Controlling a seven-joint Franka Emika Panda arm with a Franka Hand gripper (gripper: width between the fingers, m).
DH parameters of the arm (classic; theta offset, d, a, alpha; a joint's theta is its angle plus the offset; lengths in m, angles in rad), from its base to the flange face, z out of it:
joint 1: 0 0.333 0 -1.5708
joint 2: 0 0 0 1.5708
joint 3: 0 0.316 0.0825 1.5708
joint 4: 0 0 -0.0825 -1.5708
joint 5: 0 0.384 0 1.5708
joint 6: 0 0 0.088 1.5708
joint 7: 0 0.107 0 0
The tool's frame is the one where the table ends.
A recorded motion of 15 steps. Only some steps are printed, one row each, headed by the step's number.
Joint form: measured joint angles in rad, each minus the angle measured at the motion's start. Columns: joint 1, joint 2, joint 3, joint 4, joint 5, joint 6, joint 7.
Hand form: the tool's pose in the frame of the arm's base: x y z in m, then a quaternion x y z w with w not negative. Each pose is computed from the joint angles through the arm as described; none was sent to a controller.
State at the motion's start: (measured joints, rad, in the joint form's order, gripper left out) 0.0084 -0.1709 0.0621 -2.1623 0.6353 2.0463 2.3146
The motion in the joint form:
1: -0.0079 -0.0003 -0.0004 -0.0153 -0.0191 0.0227 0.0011
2: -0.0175 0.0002 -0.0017 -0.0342 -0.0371 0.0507 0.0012
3: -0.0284 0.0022 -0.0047 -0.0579 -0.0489 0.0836 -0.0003
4: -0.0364 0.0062 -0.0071 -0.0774 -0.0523 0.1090 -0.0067
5: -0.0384 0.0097 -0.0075 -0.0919 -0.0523 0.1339 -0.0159
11: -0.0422 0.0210 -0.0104 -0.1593 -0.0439 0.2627 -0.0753
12: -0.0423 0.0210 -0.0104 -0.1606 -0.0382 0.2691 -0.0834
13: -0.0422 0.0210 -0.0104 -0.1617 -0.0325 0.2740 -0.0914
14: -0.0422 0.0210 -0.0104 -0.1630 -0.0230 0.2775 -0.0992
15: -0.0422 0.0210 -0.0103 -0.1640 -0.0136 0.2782 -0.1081
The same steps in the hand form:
1: 0.5061 0.0627 0.4781 -0.28620 0.92007 0.23525 0.12734
2: 0.5058 0.0542 0.4704 -0.28010 0.92484 0.22299 0.12841
3: 0.5052 0.0441 0.4603 -0.27070 0.92987 0.21255 0.12996
4: 0.5044 0.0367 0.4509 -0.26425 0.93291 0.20678 0.13074
5: 0.5041 0.0336 0.4442 -0.26262 0.93403 0.20184 0.13373
11: 0.5012 0.0204 0.4174 -0.26204 0.93617 0.17479 0.15610
12: 0.5015 0.0200 0.4173 -0.26304 0.93537 0.17441 0.15958
13: 0.5016 0.0198 0.4173 -0.26426 0.93452 0.17443 0.16254
14: 0.5017 0.0196 0.4171 -0.26420 0.93370 0.17615 0.16543
15: 0.5015 0.0198 0.4167 -0.26508 0.93264 0.17850 0.16747

